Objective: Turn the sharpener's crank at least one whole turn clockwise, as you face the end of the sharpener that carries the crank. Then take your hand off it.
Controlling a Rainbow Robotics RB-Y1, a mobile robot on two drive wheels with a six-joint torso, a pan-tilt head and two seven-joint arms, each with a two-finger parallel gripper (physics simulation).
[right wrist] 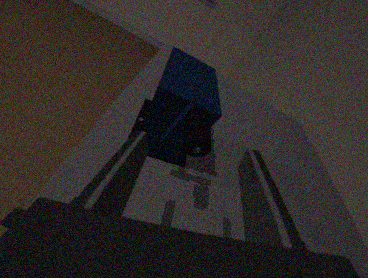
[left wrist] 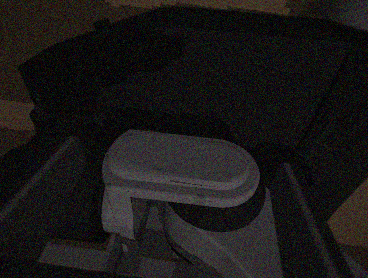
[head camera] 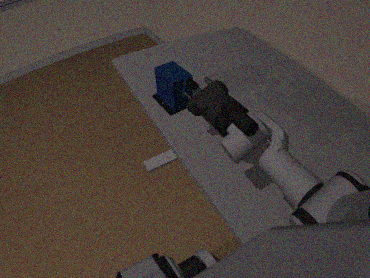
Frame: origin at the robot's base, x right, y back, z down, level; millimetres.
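Where they show: left gripper, between the fingertips: [left wrist: 177,161]; right gripper, between the fingertips: [right wrist: 194,149] [head camera: 195,87].
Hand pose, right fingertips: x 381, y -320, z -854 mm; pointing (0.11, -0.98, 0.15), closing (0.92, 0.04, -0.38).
Each offset is from my right fingertips to the top centre of the thing. "spot": to the spot under its first point. Level surfaces: height alone.
The blue pencil sharpener {spot: dx -43, dy -94, dz +21 mm} [head camera: 167,82] [right wrist: 190,77] stands upright on a dark base at the far end of the grey table {dz +133 mm} [head camera: 220,47] [right wrist: 285,135]. Its dark crank {dx +3, dy -21, dz -8 mm} [right wrist: 201,137] is on the end facing my right gripper, with a round knob low on that end; fine detail is lost in the dark. My right gripper [head camera: 198,88] [right wrist: 194,149] is open. In the right wrist view its fingers stand apart on either side of the crank, gripping nothing. My left gripper [left wrist: 177,161] is open, away from the sharpener; a pale rounded part shows between its fingers in the left wrist view.
A pale flat strip [head camera: 160,160] sticks out at the table's left edge, over the brown floor {dz +853 mm} [head camera: 90,150]. The table's long left edge runs down beside the sharpener. My right arm reaches over the table from the lower right.
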